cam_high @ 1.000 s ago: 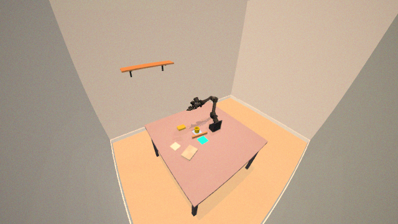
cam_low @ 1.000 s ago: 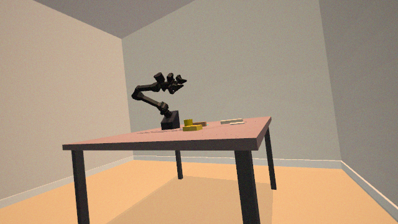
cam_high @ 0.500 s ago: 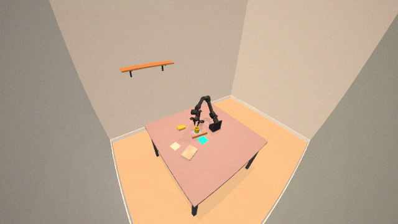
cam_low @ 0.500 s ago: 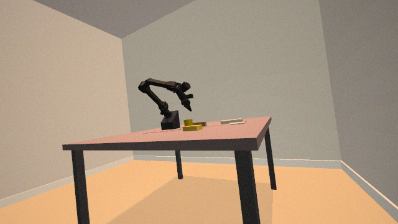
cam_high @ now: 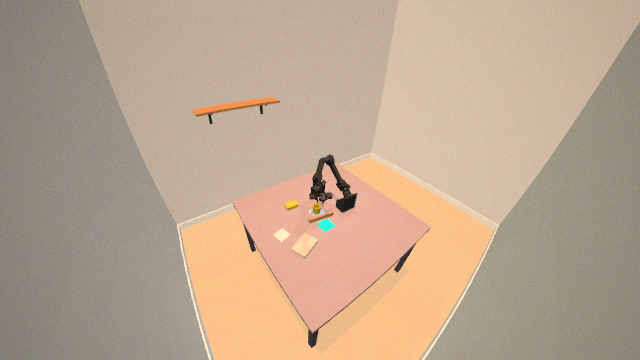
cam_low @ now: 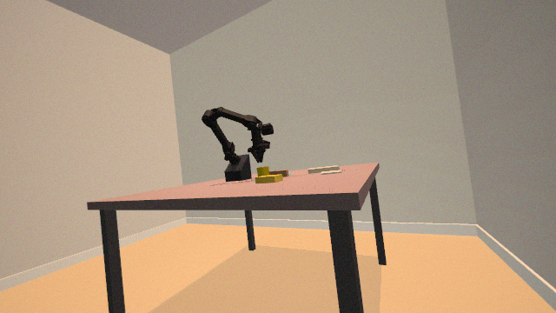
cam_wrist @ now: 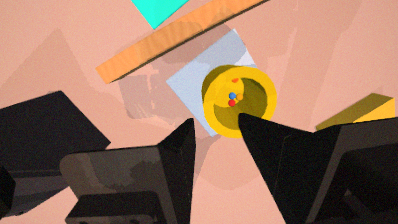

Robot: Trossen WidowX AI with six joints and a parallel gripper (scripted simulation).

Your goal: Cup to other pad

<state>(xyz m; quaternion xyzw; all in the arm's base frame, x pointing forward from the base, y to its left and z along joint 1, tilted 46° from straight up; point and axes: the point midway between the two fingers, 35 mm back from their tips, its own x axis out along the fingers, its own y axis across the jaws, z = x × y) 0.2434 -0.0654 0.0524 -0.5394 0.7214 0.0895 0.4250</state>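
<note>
Right now the yellow cup is 60 mm below my gripper tip, 20 mm ahead of it and 10 mm to the right of it. Also, from my gripper tip: pale blue pad 110 mm below, 20 mm ahead, 10 mm to the right; then small marble 80 mm below, 30 mm to the right, 30 mm ahead; then orange wooden bar 90 mm below, 70 mm to the left, 40 mm ahead.
</note>
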